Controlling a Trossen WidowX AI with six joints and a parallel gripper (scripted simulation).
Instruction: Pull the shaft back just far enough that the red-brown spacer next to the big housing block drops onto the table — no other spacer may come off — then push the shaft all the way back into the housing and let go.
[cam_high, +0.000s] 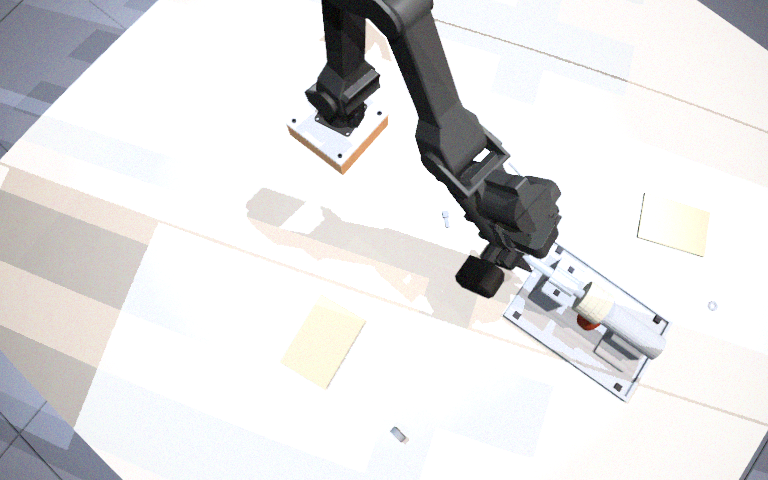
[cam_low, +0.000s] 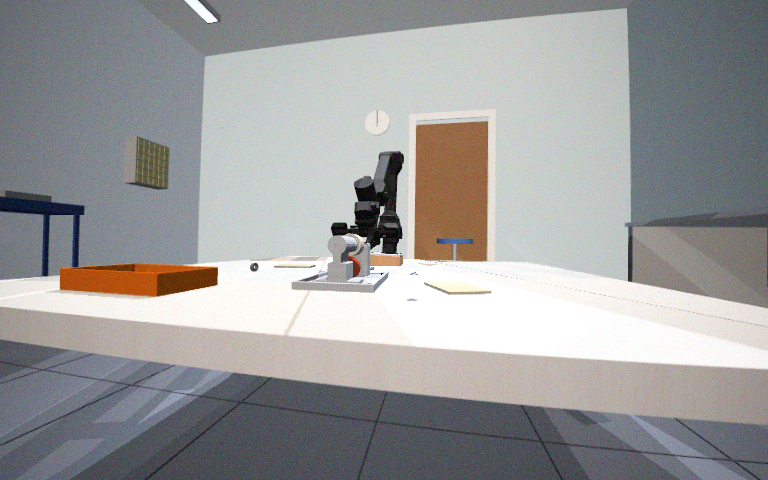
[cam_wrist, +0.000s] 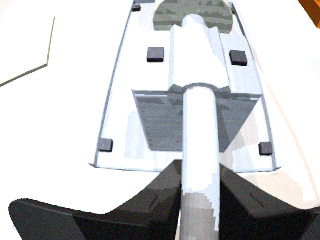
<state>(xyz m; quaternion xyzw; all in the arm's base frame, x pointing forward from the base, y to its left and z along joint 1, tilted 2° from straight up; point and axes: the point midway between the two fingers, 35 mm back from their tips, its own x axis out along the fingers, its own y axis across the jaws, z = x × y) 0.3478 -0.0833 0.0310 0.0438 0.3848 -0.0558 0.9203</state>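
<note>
My gripper tip is 120 mm short of the red-brown spacer, 20 mm to the left of it and 20 mm above it. Also, from my gripper tip: orange tray 240 mm ahead, 360 mm to the right, 40 mm below; then grey shaft 40 mm ahead, 10 mm to the right, 30 mm above.
</note>
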